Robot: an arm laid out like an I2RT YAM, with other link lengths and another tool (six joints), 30 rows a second.
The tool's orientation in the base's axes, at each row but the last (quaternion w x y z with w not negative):
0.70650, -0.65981, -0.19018, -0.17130
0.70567, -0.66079, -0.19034, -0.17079
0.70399, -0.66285, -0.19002, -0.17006
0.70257, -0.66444, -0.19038, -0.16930
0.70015, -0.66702, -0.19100, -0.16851
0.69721, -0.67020, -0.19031, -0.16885
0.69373, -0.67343, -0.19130, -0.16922
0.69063, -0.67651, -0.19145, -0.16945
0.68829, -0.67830, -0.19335, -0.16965
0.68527, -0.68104, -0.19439, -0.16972
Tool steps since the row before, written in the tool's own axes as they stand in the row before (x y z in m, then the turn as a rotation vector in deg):
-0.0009, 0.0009, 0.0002, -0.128, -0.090, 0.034
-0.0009, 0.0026, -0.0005, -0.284, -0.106, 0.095
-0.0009, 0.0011, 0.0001, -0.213, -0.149, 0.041
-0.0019, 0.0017, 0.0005, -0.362, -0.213, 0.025
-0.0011, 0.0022, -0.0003, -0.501, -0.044, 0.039
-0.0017, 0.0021, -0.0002, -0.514, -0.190, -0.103
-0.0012, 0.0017, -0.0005, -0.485, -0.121, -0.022
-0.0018, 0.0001, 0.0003, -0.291, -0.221, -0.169
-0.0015, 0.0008, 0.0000, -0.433, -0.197, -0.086
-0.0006, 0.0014, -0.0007, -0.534, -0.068, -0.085
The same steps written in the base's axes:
-0.0003, 0.0003, -0.0012, -0.157, 0.026, 0.017
0.0005, -0.0003, -0.0027, -0.303, 0.085, -0.043
-0.0002, 0.0002, -0.0014, -0.260, 0.029, 0.026
-0.0008, 0.0006, -0.0024, -0.421, 0.007, 0.008
0.0001, -0.0002, -0.0025, -0.459, 0.027, -0.207
-0.0004, -0.0001, -0.0027, -0.537, -0.121, -0.090
-0.0002, -0.0005, -0.0021, -0.480, -0.037, -0.134
-0.0015, 0.0003, -0.0010, -0.356, -0.182, 0.047
-0.0009, 0.0000, -0.0014, -0.470, -0.103, -0.044
0.0002, -0.0007, -0.0015, -0.494, -0.103, -0.206

